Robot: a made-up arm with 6 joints.
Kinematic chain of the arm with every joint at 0, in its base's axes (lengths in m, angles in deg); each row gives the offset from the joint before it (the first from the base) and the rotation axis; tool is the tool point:
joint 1: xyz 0 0 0.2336 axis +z
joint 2: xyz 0 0 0 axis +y
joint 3: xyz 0 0 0.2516 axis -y
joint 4: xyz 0 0 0 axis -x
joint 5: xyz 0.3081 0 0 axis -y
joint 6: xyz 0 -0.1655 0 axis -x
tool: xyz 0 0 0
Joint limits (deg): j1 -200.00..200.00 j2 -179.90..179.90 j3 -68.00..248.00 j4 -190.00..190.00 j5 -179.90..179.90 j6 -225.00..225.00
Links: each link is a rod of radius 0.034 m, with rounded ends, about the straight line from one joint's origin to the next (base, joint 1, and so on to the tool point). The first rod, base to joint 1, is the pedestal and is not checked.
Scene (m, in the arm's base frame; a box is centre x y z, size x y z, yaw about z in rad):
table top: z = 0
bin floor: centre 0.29 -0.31 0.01 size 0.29 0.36 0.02 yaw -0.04
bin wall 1: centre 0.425 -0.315 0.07 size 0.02 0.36 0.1 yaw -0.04
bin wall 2: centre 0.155 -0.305 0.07 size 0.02 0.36 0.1 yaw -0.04
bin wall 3: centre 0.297 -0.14 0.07 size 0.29 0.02 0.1 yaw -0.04
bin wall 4: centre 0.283 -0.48 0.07 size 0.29 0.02 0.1 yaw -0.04
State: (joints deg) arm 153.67 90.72 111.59 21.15 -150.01 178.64
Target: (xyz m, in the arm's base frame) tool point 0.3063 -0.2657 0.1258
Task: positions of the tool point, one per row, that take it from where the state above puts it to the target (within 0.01 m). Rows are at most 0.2 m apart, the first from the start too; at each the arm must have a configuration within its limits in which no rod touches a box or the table.
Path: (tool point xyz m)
1: -0.3089 0.3449 0.5414
2: -0.1919 0.2926 0.6527
3: -0.0599 0.2143 0.7196
4: 0.0717 0.1171 0.7369
5: 0.1882 0.0113 0.7048
6: 0.2785 -0.0913 0.6290
7: 0.3354 -0.1788 0.5193
8: 0.3568 -0.2411 0.3891
9: 0.3451 -0.2709 0.2531
10: 0.3063 -0.2657 0.1258

